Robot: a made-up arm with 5 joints.
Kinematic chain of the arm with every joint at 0, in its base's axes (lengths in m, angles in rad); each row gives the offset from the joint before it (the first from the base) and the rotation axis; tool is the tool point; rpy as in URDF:
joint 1: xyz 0 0 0.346 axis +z
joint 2: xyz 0 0 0 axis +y
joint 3: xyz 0.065 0 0.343 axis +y
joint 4: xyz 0.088 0 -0.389 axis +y
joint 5: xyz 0.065 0 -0.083 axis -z
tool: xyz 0 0 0 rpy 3.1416 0 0
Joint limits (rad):
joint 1: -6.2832..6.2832
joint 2: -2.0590..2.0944
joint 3: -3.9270..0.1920
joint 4: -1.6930..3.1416
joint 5: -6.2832..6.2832
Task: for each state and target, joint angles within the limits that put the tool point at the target. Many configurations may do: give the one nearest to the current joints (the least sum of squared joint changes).
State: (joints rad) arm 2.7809 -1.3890 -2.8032 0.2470 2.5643
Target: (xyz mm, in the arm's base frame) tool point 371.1 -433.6 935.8
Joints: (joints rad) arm 2.2787 -1.2889 -2.1498 0.3408 2.5643
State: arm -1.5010 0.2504 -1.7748 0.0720 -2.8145
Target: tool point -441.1 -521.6 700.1
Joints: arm -2.2728 0.3804 -1.7750 0.0861 -2.8145
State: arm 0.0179 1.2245 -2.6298 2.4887 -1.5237
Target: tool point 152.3 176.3 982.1
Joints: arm 0.8583 0.2786 -3.1936 2.7949 -1.5237
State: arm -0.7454 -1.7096 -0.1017 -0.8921 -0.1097
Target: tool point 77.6 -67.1 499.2
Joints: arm -0.7130 -1.1786 0.1920 -1.2834 -0.1097
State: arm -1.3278 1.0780 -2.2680 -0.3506 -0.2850
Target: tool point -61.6 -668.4 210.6
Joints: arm -1.6627 0.9020 -1.3788 -0.5071 -0.2850
